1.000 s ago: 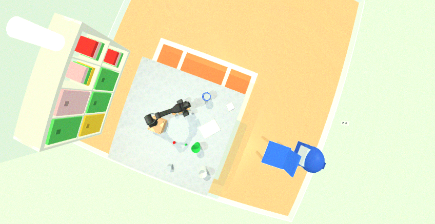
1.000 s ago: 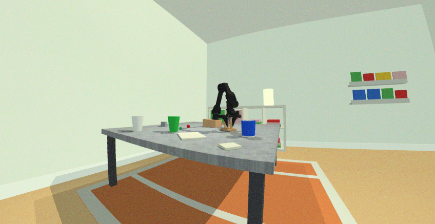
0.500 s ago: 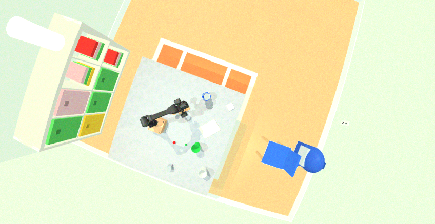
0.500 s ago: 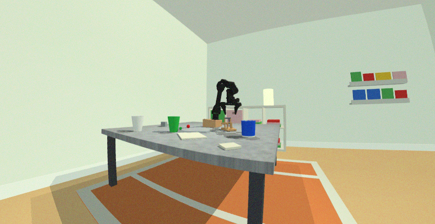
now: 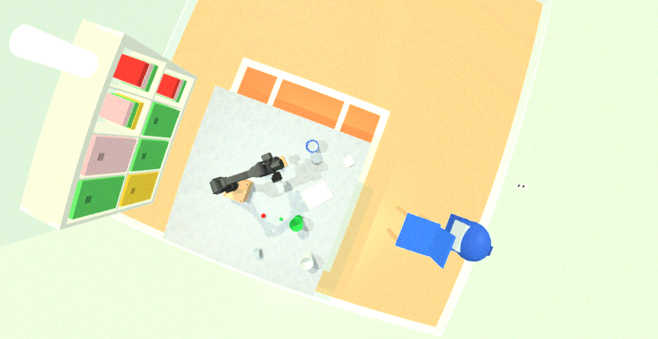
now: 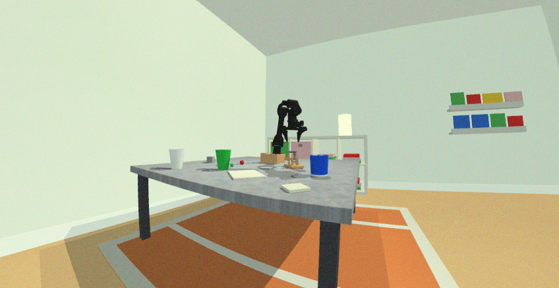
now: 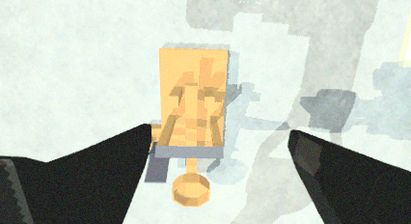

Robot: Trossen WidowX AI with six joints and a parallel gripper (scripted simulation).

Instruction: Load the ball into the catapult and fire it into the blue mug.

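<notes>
Right now the red ball is 41 cm to the right of my gripper tip, 15 cm below it and 8 cm ahead of it. From my gripper tip the other things lie so: wooden catapult: 12 cm below, 7 cm behind, 5 cm to the right; then blue mug: 24 cm to the left, 14 cm below, 13 cm ahead; then large white pad: 34 cm ahead, 16 cm below, 6 cm to the right.
</notes>
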